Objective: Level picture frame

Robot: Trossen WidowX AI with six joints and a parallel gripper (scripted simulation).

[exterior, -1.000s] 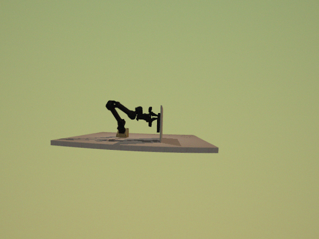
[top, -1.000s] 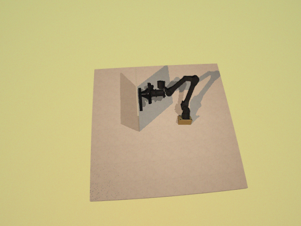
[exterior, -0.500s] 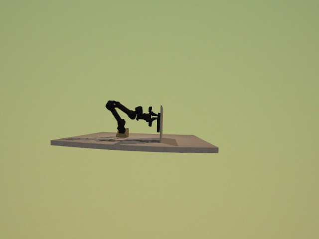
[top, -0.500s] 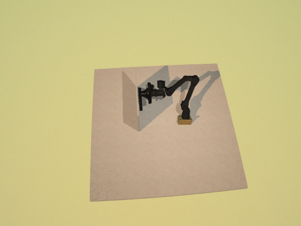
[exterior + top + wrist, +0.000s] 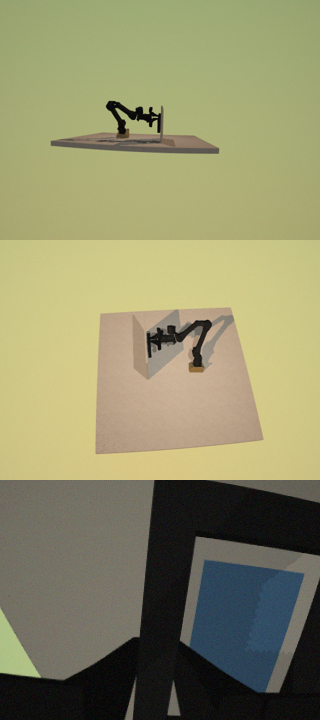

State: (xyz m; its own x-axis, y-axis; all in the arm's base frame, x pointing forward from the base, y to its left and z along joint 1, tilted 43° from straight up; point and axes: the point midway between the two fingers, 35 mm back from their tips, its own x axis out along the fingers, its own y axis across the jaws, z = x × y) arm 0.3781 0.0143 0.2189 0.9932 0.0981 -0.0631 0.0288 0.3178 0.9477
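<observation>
Now: gripper tip 20 mm to the right of the picture frame and 50 mm above it. Also, from my gripper tip: wall panel: 10 mm ahead, 20 mm to the left, 60 mm below.
</observation>
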